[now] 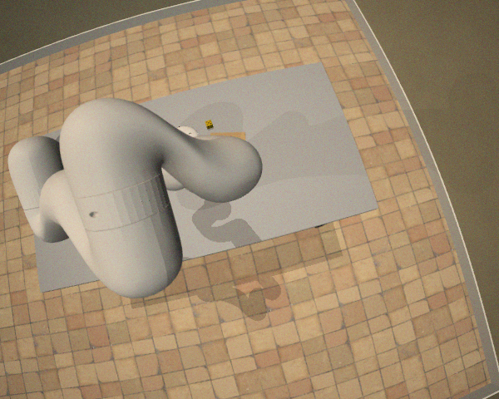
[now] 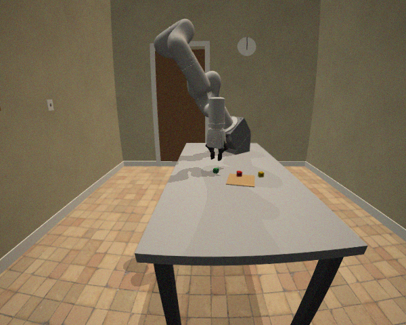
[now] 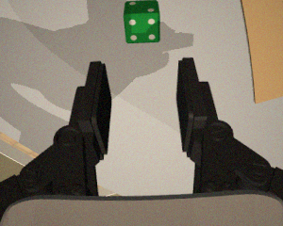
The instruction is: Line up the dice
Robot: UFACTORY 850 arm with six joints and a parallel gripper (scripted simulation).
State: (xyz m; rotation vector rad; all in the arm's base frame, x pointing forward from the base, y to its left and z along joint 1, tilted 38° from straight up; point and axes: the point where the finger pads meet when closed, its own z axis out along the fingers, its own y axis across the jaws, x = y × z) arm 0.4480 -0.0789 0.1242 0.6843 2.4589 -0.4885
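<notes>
Right now my hand is 9 cm above the green die. Round my hand: red die (7 cm ahead, 12 cm to the left, 8 cm below); then yellow die (8 cm ahead, 24 cm to the left, 9 cm below); then mat (12 cm ahead, 12 cm to the left, 10 cm below).
</notes>
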